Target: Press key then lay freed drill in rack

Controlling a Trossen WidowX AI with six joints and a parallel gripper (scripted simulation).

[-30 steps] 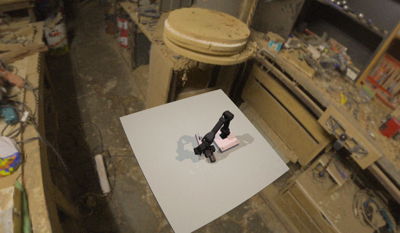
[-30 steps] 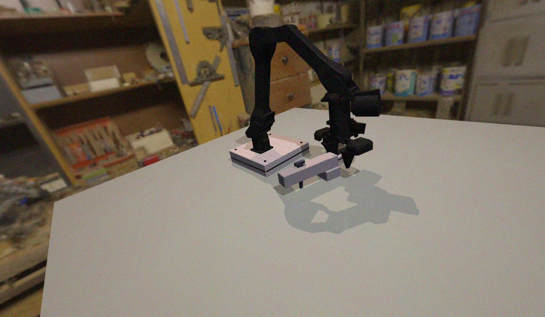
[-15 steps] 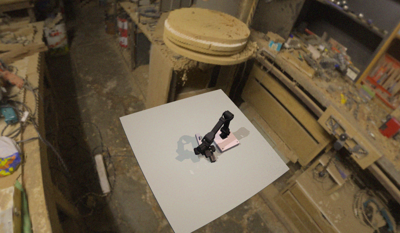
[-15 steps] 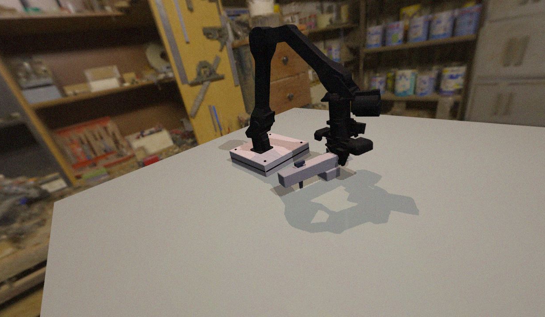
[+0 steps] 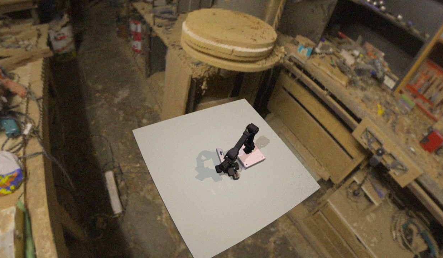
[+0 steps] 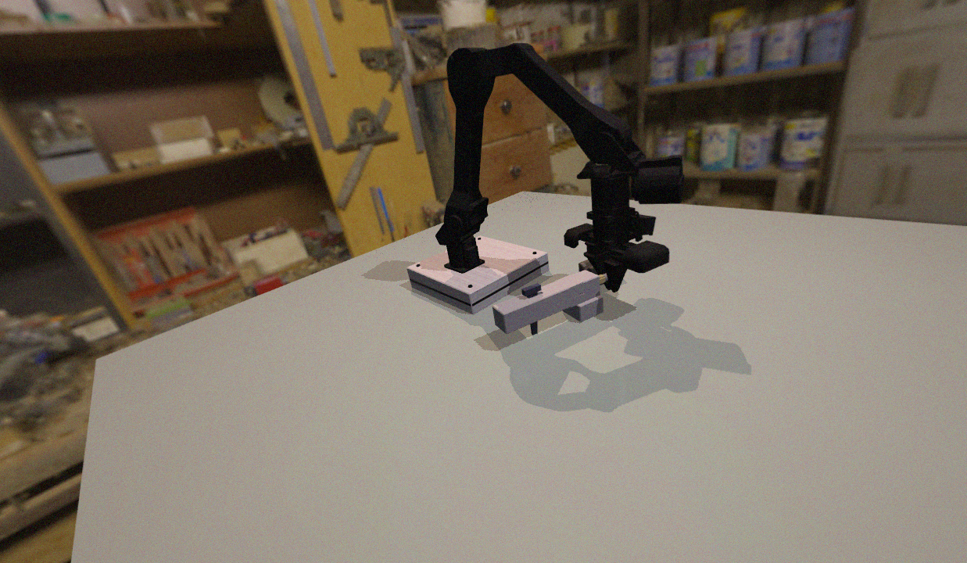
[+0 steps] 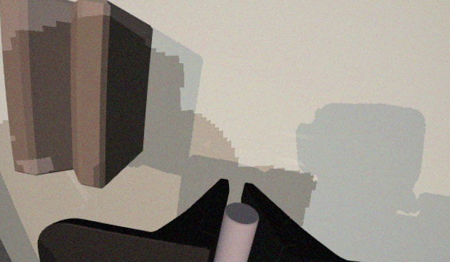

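The drill is 50 mm to the right of my gripper tip, 30 mm above it and 10 mm behind it. The rest, counted from my gripper tip: housing block (120 mm to the right, 40 mm behind, 20 mm above); dark rack (60 mm to the left, 60 mm behind); dark key (160 mm to the right, 50 mm behind, 30 mm above).
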